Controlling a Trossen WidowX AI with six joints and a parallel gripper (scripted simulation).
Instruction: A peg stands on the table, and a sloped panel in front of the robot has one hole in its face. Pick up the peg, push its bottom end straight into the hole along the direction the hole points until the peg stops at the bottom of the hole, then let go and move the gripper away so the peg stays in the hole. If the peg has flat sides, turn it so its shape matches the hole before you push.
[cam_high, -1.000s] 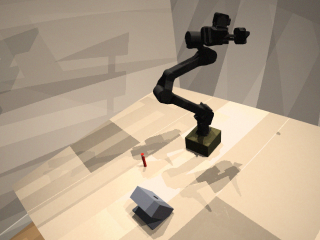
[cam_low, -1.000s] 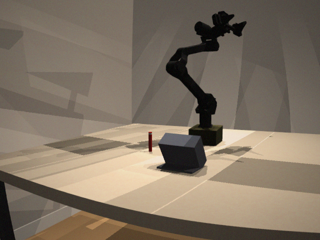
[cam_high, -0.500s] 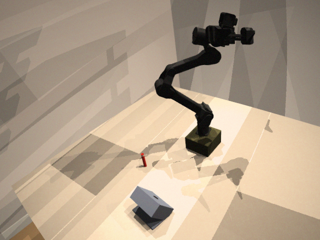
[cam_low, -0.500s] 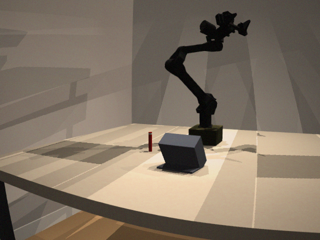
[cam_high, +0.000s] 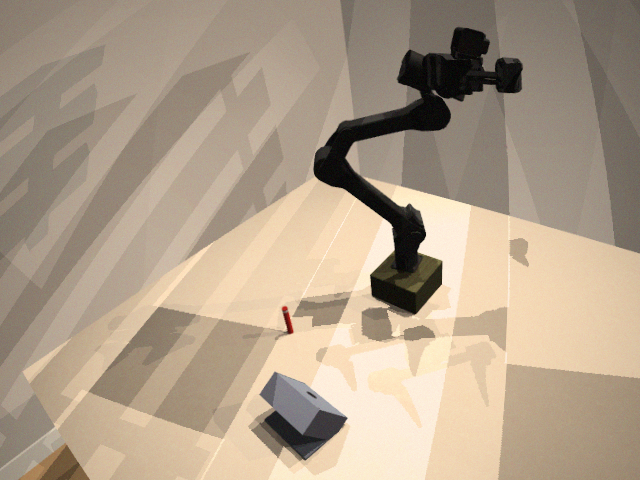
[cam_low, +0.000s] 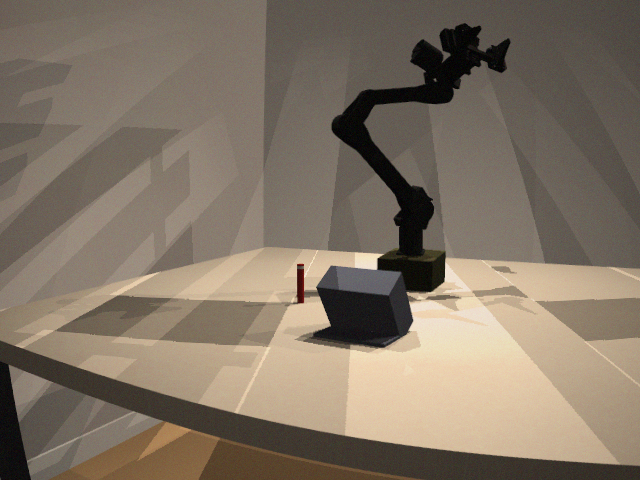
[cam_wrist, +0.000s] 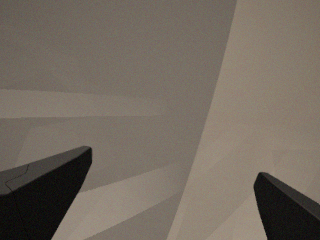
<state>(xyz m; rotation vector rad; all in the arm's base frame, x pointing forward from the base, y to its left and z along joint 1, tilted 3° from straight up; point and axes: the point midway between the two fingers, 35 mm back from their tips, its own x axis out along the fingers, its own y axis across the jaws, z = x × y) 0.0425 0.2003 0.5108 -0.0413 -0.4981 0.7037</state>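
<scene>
My gripper tip is 170 mm short of the red peg, 410 mm to the left of it and 540 mm above it. Also, from my gripper tip: flat foot plate: 390 mm ahead, 250 mm to the right, 600 mm below; sloped panel: 370 mm ahead, 240 mm to the right, 550 mm below.
</scene>
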